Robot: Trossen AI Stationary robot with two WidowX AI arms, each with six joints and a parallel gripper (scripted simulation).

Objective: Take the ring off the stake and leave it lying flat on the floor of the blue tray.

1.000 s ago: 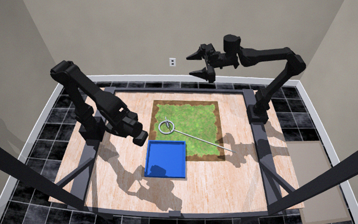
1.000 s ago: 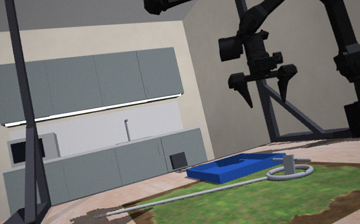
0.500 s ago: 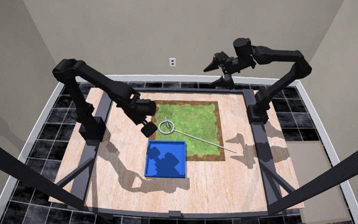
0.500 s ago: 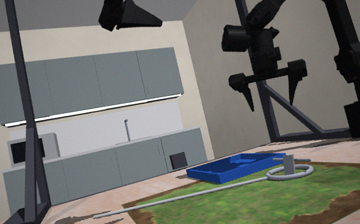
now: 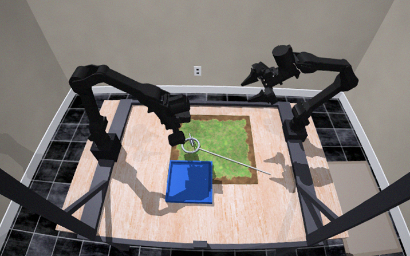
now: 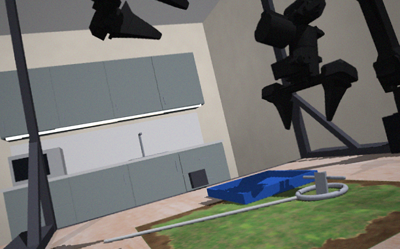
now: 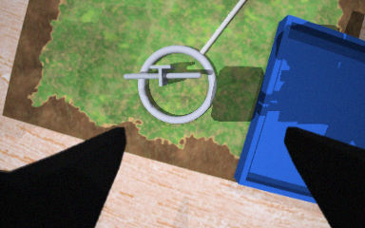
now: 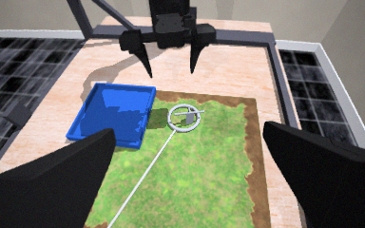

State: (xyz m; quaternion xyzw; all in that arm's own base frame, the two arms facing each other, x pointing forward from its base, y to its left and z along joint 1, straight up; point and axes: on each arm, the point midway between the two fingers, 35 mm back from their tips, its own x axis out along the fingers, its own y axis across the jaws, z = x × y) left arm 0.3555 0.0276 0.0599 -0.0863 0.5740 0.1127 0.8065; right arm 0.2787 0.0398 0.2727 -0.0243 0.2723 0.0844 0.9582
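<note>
My left gripper is now 2 cm short of the pale grey ring, 5 cm to the left of it and 15 cm above it. Round my left hand: green mat: 1 cm ahead, 15 cm to the right, 17 cm below; grey stake: 4 cm ahead, 6 cm to the right, 14 cm below; blue tray: 17 cm behind, 3 cm to the right, 15 cm below.
</note>
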